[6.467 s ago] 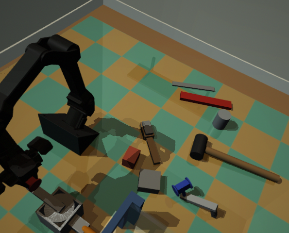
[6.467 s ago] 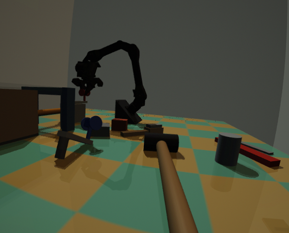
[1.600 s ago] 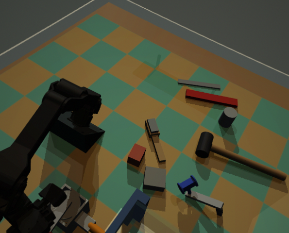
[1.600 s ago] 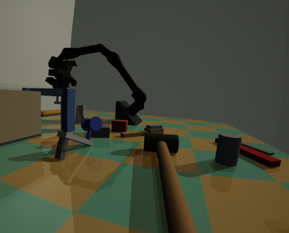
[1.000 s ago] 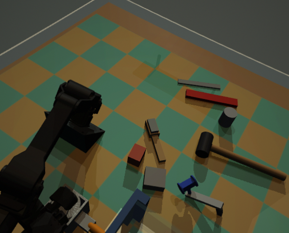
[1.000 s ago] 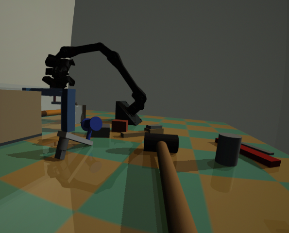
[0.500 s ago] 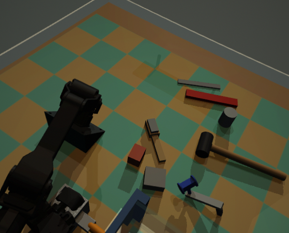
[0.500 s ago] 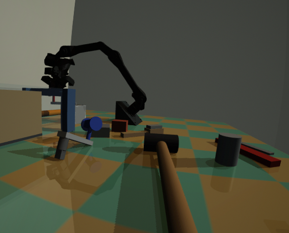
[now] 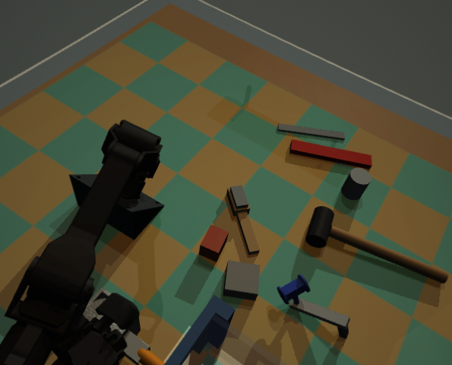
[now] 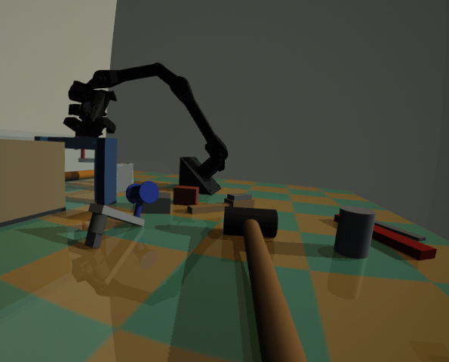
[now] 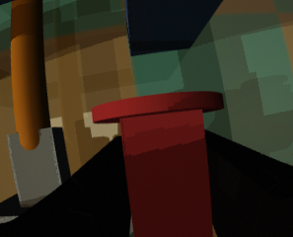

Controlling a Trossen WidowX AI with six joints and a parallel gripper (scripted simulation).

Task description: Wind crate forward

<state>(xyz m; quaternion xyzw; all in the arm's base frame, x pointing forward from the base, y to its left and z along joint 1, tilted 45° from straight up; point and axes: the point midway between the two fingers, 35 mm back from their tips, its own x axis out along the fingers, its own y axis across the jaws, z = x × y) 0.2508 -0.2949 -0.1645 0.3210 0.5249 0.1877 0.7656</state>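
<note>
Now: the red-knobbed winch handle 4 cm behind my gripper tip, 3 cm to the left of it and 3 cm below it. Also, from my gripper tip: clear-panelled cubby 32 cm ahead, 8 cm to the left, 2 cm below; red cylindrical grip 2 cm behind; boxy winch 10 cm below, 10 cm behind, 7 cm to the left.
</note>
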